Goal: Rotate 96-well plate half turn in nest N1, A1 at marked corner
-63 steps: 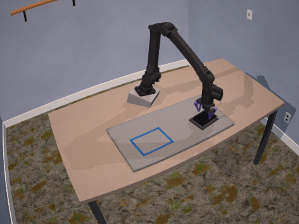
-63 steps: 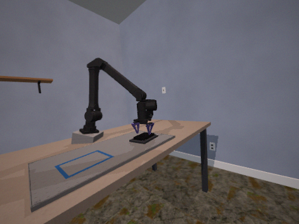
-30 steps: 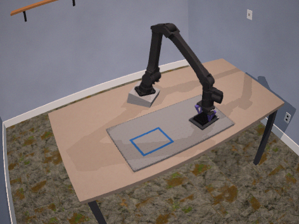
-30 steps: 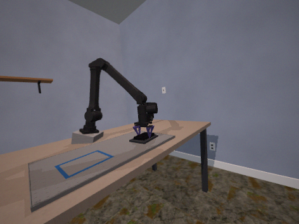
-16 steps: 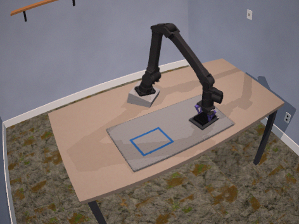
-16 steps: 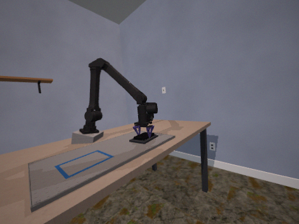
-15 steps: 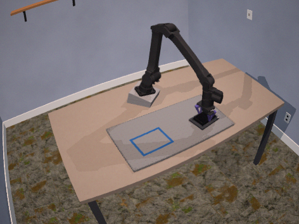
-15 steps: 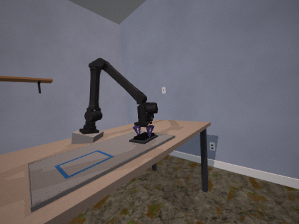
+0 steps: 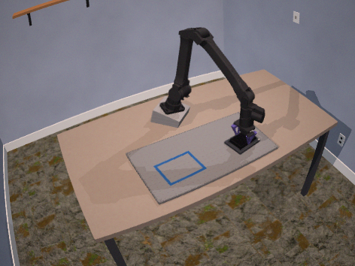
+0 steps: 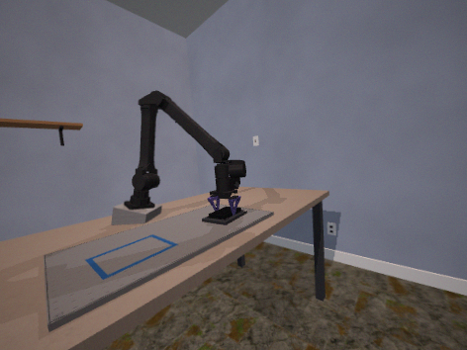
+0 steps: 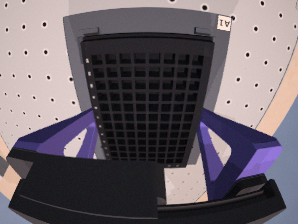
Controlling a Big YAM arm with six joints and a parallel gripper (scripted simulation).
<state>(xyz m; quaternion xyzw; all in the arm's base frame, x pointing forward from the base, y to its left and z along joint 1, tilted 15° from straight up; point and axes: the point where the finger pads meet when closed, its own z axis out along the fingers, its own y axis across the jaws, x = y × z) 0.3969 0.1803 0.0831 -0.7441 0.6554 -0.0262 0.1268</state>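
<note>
Right now my hand is 20 mm above the plate nest N1. From my hand the other things lie so: black 96-well plate: right at my hand; then A1 mark: 80 mm to the left, 40 mm ahead, 10 mm below.
</note>
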